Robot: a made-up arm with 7 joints.
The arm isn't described. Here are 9 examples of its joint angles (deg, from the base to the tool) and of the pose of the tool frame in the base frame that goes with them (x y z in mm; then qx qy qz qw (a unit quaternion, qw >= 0)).
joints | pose
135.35 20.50 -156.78 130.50 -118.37 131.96 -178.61 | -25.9 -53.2 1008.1 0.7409 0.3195 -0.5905 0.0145
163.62 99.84 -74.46 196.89 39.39 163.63 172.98 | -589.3 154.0 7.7 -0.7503 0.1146 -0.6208 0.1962
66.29 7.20 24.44 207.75 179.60 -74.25 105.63 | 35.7 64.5 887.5 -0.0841 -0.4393 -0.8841 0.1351
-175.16 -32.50 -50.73 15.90 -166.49 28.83 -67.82 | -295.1 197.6 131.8 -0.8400 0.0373 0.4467 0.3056
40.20 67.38 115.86 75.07 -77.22 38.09 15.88 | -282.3 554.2 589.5 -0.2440 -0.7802 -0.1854 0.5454
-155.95 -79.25 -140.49 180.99 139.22 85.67 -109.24 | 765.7 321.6 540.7 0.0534 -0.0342 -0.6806 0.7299
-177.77 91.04 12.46 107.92 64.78 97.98 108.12 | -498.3 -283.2 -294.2 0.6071 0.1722 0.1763 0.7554
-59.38 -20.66 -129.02 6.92 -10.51 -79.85 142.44 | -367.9 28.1 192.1 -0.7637 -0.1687 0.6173 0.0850
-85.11 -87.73 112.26 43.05 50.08 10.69 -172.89 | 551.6 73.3 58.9 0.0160 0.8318 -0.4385 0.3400
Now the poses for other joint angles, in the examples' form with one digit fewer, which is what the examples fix.
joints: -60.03 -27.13 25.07 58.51 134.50 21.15 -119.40
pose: 422 -293 538 0.658 -0.147 0.731 0.109
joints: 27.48 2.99 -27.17 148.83 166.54 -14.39 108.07
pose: 423 -15 958 0.308 0.263 0.665 0.628
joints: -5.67 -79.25 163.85 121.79 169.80 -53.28 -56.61
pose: -528 215 -127 -0.871 -0.437 -0.191 0.118
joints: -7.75 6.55 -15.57 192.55 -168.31 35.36 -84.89
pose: -28 45 1132 0.190 -0.296 -0.692 0.630
